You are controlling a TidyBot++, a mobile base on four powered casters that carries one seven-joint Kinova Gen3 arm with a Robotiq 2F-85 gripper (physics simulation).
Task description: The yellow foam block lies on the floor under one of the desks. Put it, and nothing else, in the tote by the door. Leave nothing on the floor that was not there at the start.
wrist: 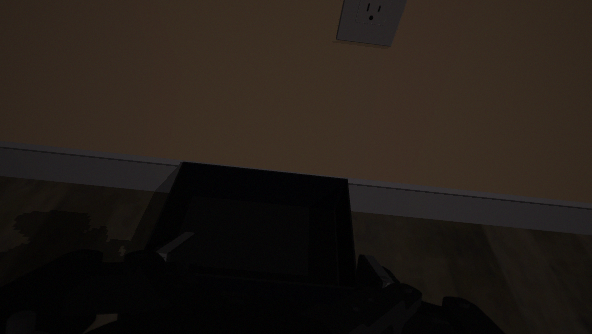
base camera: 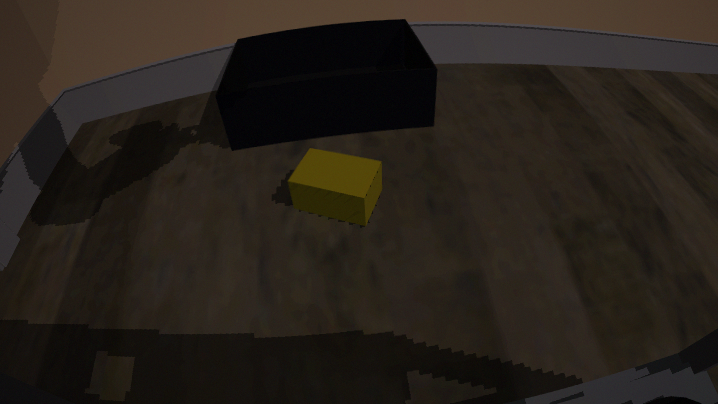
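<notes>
The yellow foam block shows in the base camera view, outside the tote and in front of its near wall. It appears to lie flat on the floor, turned a little, with a small gap to the tote. The dark tote stands upright near the wall. In the wrist view its visible inside shows no block. My gripper is open, with nothing between its fingers. In that view its fingertips overlap the near part of the tote. The block does not show in the wrist view.
The wooden floor stretches in front of the tote. A grey baseboard runs along the brown wall behind it. An outlet plate is on the wall. Shadows lie on the floor at the left and near the base. The scene is dark.
</notes>
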